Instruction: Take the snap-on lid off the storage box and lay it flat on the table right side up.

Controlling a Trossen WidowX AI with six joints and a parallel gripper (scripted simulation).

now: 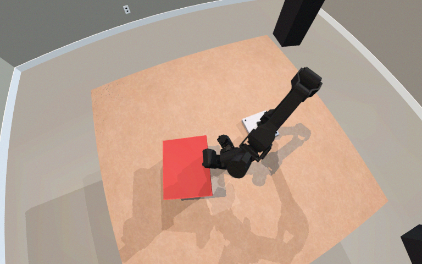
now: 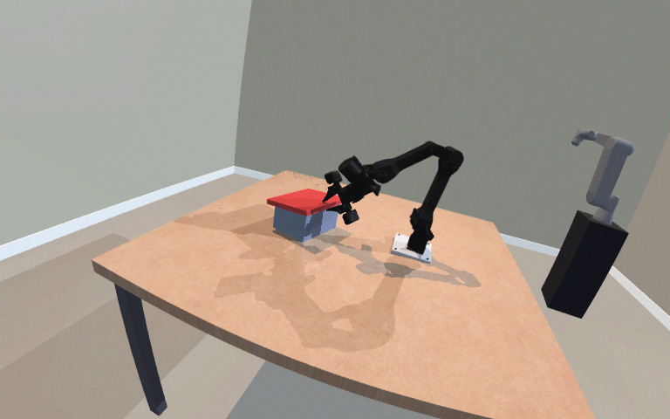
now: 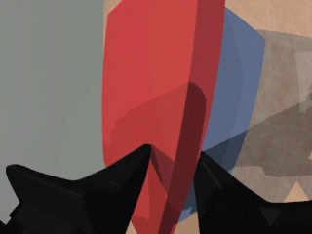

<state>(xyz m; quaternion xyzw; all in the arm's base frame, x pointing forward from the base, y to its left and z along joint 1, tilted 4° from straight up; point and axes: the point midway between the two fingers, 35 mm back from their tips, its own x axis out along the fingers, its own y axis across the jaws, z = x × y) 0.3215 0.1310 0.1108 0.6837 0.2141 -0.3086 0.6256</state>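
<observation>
The red lid is 80 mm ahead of my gripper tip and 10 mm to the right of it. From my gripper tip the other things lie so: blue-grey storage box (70 mm ahead, 60 mm below, 10 mm to the right).
</observation>
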